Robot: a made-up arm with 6 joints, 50 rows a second.
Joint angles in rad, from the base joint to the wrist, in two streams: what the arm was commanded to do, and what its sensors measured. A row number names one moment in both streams.
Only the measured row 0 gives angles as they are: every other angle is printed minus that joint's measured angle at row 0.
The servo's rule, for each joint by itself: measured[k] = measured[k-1] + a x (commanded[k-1-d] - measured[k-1]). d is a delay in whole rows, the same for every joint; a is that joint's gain. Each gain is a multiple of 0.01, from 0.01 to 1. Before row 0 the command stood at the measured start. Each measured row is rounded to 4 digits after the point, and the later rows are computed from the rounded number. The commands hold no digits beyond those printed.
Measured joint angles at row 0:
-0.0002 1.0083 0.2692 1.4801 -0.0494 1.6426
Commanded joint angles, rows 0 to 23:
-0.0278 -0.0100 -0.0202 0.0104 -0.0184 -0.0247
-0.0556 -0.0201 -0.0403 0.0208 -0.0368 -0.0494
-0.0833 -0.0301 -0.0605 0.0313 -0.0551 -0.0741
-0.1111 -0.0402 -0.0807 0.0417 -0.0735 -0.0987
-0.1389 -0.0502 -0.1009 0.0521 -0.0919 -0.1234
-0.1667 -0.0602 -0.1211 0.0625 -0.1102 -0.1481
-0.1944 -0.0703 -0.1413 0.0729 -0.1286 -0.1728
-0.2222 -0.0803 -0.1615 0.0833 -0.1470 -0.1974
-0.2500 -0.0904 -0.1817 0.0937 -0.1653 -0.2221
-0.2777 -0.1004 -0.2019 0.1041 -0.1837 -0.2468
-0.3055 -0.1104 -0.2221 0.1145 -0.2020 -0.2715
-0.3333 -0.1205 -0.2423 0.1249 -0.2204 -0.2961
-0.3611 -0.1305 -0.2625 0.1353 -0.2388 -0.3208
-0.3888 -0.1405 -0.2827 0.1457 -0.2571 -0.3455
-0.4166 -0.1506 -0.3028 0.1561 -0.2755 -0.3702
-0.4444 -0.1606 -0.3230 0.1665 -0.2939 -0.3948
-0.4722 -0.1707 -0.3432 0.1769 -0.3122 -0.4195
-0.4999 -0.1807 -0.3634 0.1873 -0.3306 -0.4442
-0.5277 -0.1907 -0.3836 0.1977 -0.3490 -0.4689
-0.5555 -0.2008 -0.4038 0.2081 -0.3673 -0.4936
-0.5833 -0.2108 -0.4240 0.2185 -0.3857 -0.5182
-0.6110 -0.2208 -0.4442 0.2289 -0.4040 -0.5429
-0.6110 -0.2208 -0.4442 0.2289 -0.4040 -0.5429
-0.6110 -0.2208 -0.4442 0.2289 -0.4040 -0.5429
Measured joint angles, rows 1 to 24:
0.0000 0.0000 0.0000 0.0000 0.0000 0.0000
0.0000 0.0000 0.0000 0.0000 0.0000 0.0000
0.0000 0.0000 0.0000 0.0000 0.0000 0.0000
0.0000 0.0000 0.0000 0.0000 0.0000 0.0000
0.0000 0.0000 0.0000 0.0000 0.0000 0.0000
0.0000 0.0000 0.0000 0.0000 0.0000 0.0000
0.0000 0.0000 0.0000 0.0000 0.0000 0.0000
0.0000 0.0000 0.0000 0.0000 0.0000 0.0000
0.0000 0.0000 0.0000 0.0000 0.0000 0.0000
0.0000 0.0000 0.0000 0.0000 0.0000 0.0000
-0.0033 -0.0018 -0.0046 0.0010 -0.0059 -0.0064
-0.0096 -0.0051 -0.0128 0.0030 -0.0158 -0.0176
-0.0184 -0.0096 -0.0238 0.0058 -0.0284 -0.0323
-0.0295 -0.0151 -0.0369 0.0094 -0.0428 -0.0496
-0.0426 -0.0214 -0.0516 0.0137 -0.0585 -0.0688
-0.0575 -0.0284 -0.0676 0.0186 -0.0750 -0.0894
-0.0739 -0.0359 -0.0846 0.0240 -0.0922 -0.1111
-0.0917 -0.0439 -0.1023 0.0299 -0.1097 -0.1335
-0.1107 -0.0523 -0.1206 0.0363 -0.1275 -0.1565
-0.1307 -0.0610 -0.1393 0.0431 -0.1455 -0.1800
-0.1517 -0.0699 -0.1583 0.0502 -0.1636 -0.2038
-0.1735 -0.0790 -0.1776 0.0577 -0.1818 -0.2278
-0.1960 -0.0883 -0.1971 0.0655 -0.2000 -0.2520
-0.2191 -0.0977 -0.2168 0.0735 -0.2183 -0.2763
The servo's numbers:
d 10
a 0.12 0.18 0.23 0.10 0.32 0.26

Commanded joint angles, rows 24 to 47:
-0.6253 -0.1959 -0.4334 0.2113 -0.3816 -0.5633
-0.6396 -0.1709 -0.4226 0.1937 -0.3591 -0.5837
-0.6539 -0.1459 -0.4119 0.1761 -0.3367 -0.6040
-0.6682 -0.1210 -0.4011 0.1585 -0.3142 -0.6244
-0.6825 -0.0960 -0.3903 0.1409 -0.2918 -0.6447
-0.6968 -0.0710 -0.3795 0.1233 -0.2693 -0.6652
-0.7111 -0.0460 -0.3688 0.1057 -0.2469 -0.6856
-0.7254 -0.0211 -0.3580 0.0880 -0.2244 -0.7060
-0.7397 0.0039 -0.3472 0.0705 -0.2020 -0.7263
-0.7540 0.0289 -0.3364 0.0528 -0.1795 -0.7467
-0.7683 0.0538 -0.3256 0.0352 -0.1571 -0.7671
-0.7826 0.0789 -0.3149 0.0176 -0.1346 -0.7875
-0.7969 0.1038 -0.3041 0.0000 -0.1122 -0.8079
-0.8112 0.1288 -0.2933 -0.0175 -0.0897 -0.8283
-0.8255 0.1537 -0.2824 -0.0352 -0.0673 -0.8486
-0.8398 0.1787 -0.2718 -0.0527 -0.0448 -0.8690
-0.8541 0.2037 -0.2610 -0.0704 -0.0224 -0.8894
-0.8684 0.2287 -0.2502 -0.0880 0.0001 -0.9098
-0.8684 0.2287 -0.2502 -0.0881 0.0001 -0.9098
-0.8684 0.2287 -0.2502 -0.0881 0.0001 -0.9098
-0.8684 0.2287 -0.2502 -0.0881 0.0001 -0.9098
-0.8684 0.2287 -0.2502 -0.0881 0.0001 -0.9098
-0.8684 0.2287 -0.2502 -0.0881 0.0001 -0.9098
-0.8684 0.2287 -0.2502 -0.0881 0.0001 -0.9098
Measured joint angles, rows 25 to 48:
-0.2428 -0.1072 -0.2366 0.0818 -0.2366 -0.3007
-0.2670 -0.1168 -0.2565 0.0903 -0.2549 -0.3252
-0.2916 -0.1265 -0.2764 0.0990 -0.2732 -0.3497
-0.3166 -0.1363 -0.2964 0.1078 -0.2916 -0.3743
-0.3419 -0.1461 -0.3165 0.1168 -0.3100 -0.3989
-0.3675 -0.1559 -0.3366 0.1259 -0.3283 -0.4235
-0.3934 -0.1658 -0.3567 0.1352 -0.3467 -0.4481
-0.4195 -0.1757 -0.3768 0.1446 -0.3650 -0.4727
-0.4425 -0.1838 -0.3923 0.1530 -0.3775 -0.4910
-0.4627 -0.1905 -0.4042 0.1606 -0.3860 -0.5045
-0.4822 -0.1915 -0.4109 0.1657 -0.3846 -0.5198
-0.5011 -0.1878 -0.4136 0.1685 -0.3764 -0.5364
-0.5194 -0.1803 -0.4132 0.1693 -0.3637 -0.5540
-0.5373 -0.1696 -0.4104 0.1682 -0.3479 -0.5723
-0.5547 -0.1564 -0.4058 0.1655 -0.3299 -0.5911
-0.5718 -0.1410 -0.3998 0.1613 -0.3105 -0.6104
-0.5885 -0.1239 -0.3927 0.1557 -0.2901 -0.6300
-0.6049 -0.1054 -0.3847 0.1489 -0.2691 -0.6498
-0.6211 -0.0857 -0.3761 0.1411 -0.2476 -0.6697
-0.6370 -0.0651 -0.3670 0.1323 -0.2258 -0.6897
-0.6528 -0.0437 -0.3575 0.1226 -0.2038 -0.7098
-0.6684 -0.0216 -0.3477 0.1121 -0.1817 -0.7300
-0.6838 0.0010 -0.3377 0.1009 -0.1595 -0.7503
-0.6991 0.0240 -0.3275 0.0891 -0.1372 -0.7706

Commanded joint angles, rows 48 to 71:
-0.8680 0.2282 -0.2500 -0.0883 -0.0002 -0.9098
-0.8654 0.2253 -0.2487 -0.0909 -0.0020 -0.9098
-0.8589 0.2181 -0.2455 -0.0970 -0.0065 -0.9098
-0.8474 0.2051 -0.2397 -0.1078 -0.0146 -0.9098
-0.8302 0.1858 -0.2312 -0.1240 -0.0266 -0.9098
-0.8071 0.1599 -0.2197 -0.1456 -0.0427 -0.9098
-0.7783 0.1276 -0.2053 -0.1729 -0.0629 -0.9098
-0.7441 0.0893 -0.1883 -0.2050 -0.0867 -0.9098
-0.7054 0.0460 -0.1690 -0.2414 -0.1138 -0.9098
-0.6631 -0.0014 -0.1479 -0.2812 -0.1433 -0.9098
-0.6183 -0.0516 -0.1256 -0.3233 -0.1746 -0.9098
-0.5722 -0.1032 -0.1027 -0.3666 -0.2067 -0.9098
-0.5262 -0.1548 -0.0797 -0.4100 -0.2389 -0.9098
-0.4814 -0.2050 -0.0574 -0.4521 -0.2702 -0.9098
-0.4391 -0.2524 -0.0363 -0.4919 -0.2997 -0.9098
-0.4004 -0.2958 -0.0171 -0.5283 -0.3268 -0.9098
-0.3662 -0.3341 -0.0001 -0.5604 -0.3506 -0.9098
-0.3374 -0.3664 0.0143 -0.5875 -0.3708 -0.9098
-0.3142 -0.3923 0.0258 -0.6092 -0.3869 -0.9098
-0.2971 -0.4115 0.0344 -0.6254 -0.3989 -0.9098
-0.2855 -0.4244 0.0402 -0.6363 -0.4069 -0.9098
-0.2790 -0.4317 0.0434 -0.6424 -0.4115 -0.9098
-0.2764 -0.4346 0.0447 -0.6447 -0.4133 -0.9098
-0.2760 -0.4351 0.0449 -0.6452 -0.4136 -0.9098
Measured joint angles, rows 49 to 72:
-0.7143 0.0473 -0.3171 0.0767 -0.1148 -0.7909
-0.7294 0.0710 -0.3067 0.0638 -0.0924 -0.8112
-0.7444 0.0949 -0.2962 0.0504 -0.0700 -0.8315
-0.7593 0.1190 -0.2856 0.0366 -0.0476 -0.8519
-0.7724 0.1387 -0.2775 0.0241 -0.0323 -0.8670
-0.7839 0.1549 -0.2712 0.0129 -0.0219 -0.8781
-0.7940 0.1682 -0.2664 0.0028 -0.0149 -0.8863
-0.8029 0.1791 -0.2627 -0.0063 -0.0101 -0.8924
-0.8108 0.1880 -0.2598 -0.0145 -0.0068 -0.8969
-0.8177 0.1953 -0.2576 -0.0219 -0.0046 -0.9003
-0.8237 0.2012 -0.2559 -0.0285 -0.0032 -0.9028
-0.8287 0.2055 -0.2542 -0.0347 -0.0028 -0.9046
-0.8323 0.2078 -0.2522 -0.0409 -0.0040 -0.9060
-0.8341 0.2073 -0.2493 -0.0476 -0.0074 -0.9070
-0.8336 0.2034 -0.2451 -0.0552 -0.0135 -0.9077
-0.8304 0.1956 -0.2393 -0.0642 -0.0228 -0.9082
-0.8241 0.1834 -0.2315 -0.0751 -0.0356 -0.9086
-0.8145 0.1665 -0.2216 -0.0881 -0.0520 -0.9089
-0.8014 0.1448 -0.2095 -0.1034 -0.0718 -0.9091
-0.7848 0.1185 -0.1953 -0.1212 -0.0947 -0.9093
-0.7648 0.0879 -0.1793 -0.1414 -0.1203 -0.9094
-0.7417 0.0535 -0.1617 -0.1639 -0.1479 -0.9095
-0.7158 0.0160 -0.1428 -0.1885 -0.1770 -0.9096
-0.6877 -0.0238 -0.1232 -0.2149 -0.2068 -0.9097

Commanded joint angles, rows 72 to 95:
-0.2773 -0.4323 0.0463 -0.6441 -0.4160 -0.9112
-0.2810 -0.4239 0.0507 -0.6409 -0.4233 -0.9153
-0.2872 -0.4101 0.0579 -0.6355 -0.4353 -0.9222
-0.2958 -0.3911 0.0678 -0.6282 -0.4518 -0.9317
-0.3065 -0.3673 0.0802 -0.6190 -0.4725 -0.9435
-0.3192 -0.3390 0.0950 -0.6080 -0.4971 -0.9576
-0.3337 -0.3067 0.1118 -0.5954 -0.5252 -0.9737
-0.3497 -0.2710 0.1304 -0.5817 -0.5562 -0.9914
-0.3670 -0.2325 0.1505 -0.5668 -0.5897 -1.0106
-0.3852 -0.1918 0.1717 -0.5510 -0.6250 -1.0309
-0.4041 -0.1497 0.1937 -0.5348 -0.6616 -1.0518
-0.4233 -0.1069 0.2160 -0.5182 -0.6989 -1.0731
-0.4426 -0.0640 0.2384 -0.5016 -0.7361 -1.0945
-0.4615 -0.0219 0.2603 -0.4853 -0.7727 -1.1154
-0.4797 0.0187 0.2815 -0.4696 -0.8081 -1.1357
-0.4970 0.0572 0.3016 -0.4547 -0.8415 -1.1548
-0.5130 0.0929 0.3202 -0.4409 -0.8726 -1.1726
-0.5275 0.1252 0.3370 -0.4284 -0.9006 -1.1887
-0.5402 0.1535 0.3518 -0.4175 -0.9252 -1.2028
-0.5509 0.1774 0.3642 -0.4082 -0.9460 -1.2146
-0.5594 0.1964 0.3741 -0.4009 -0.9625 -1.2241
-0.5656 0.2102 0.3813 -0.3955 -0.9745 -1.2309
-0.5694 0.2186 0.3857 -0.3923 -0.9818 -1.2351
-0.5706 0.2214 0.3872 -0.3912 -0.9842 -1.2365
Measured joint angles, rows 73 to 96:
-0.6579 -0.0649 -0.1032 -0.2426 -0.2365 -0.9097
-0.6270 -0.1065 -0.0834 -0.2712 -0.2654 -0.9097
-0.5957 -0.1475 -0.0642 -0.3001 -0.2927 -0.9097
-0.5647 -0.1869 -0.0461 -0.3288 -0.3177 -0.9097
-0.5346 -0.2239 -0.0296 -0.3568 -0.3398 -0.9097
-0.5061 -0.2577 -0.0149 -0.3837 -0.3587 -0.9097
-0.4796 -0.2877 -0.0022 -0.4090 -0.3741 -0.9097
-0.4555 -0.3136 0.0083 -0.4323 -0.3861 -0.9097
-0.4340 -0.3354 0.0167 -0.4535 -0.3948 -0.9097
-0.4150 -0.3533 0.0232 -0.4727 -0.4008 -0.9097
-0.3985 -0.3675 0.0285 -0.4898 -0.4057 -0.9101
-0.3844 -0.3777 0.0336 -0.5049 -0.4113 -0.9115
-0.3727 -0.3835 0.0392 -0.5180 -0.4190 -0.9143
-0.3635 -0.3849 0.0458 -0.5290 -0.4295 -0.9188
-0.3567 -0.3817 0.0537 -0.5380 -0.4433 -0.9252
-0.3522 -0.3740 0.0632 -0.5450 -0.4605 -0.9336
-0.3500 -0.3619 0.0744 -0.5500 -0.4812 -0.9440
-0.3500 -0.3455 0.0873 -0.5532 -0.5052 -0.9563
-0.3520 -0.3252 0.1018 -0.5546 -0.5322 -0.9704
-0.3560 -0.3012 0.1179 -0.5542 -0.5619 -0.9861
-0.3618 -0.2739 0.1353 -0.5523 -0.5938 -1.0032
-0.3692 -0.2438 0.1539 -0.5489 -0.6274 -1.0214
-0.3780 -0.2114 0.1733 -0.5442 -0.6622 -1.0404
-0.3880 -0.1773 0.1933 -0.5383 -0.6976 -1.0599

